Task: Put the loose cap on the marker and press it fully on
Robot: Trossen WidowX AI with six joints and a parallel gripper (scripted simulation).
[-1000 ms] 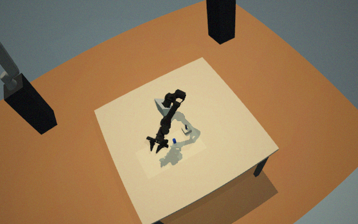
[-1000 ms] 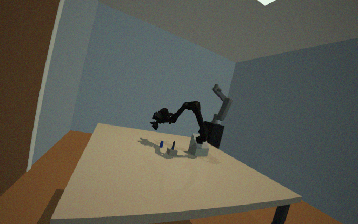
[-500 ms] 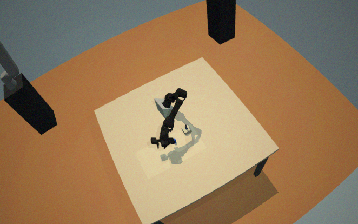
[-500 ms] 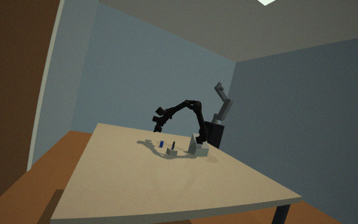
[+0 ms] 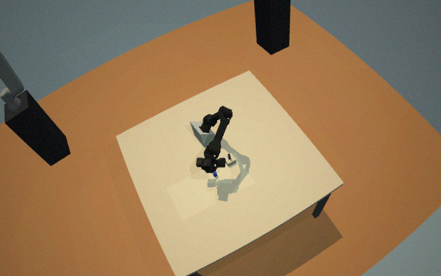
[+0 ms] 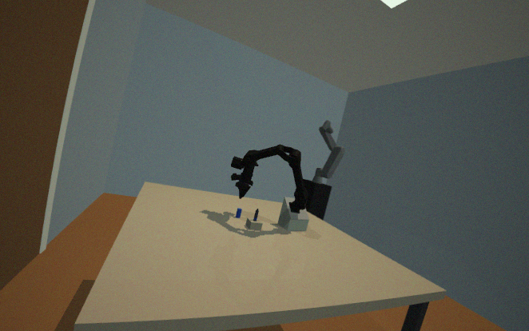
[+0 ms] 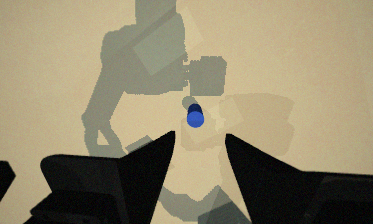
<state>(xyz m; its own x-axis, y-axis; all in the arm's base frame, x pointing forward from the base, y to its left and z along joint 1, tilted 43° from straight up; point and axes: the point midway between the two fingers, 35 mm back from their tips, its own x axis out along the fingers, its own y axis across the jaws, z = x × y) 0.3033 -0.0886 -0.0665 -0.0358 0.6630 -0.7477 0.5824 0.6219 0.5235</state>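
Right now the blue cap is 90 mm below my gripper tip and 10 mm to the left of it. From my gripper tip the other things lie so: grey holder block (150 mm to the left, 100 mm below, 40 mm behind).
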